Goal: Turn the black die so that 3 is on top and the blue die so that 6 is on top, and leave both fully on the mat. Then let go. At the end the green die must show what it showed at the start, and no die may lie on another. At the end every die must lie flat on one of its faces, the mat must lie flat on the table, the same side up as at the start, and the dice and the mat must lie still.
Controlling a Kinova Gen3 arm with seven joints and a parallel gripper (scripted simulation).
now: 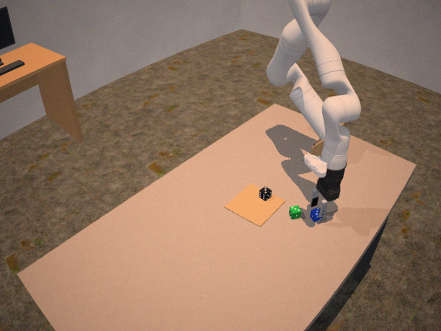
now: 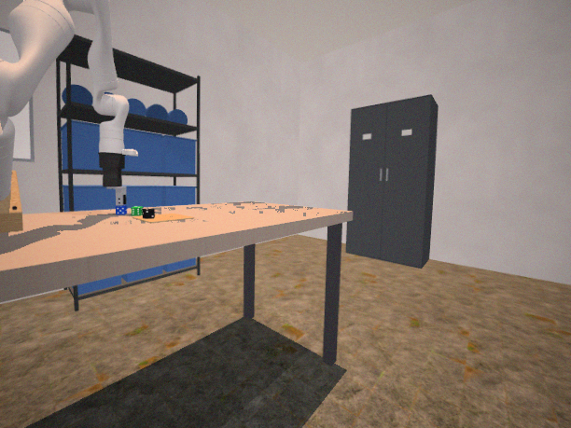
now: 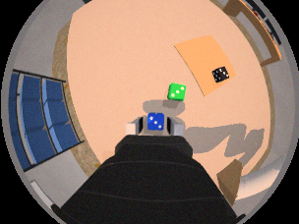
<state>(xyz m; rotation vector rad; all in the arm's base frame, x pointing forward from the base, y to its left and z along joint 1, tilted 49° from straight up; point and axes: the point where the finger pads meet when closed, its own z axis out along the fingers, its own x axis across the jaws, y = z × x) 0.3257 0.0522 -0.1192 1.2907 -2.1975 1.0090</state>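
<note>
Now: the blue die 40 mm below my hand. Also, from my hand: black die: 20 mm ahead, 180 mm to the right, 30 mm below; then green die: 30 mm ahead, 60 mm to the right, 40 mm below; then orange mat: 60 mm ahead, 190 mm to the right, 50 mm below.
</note>
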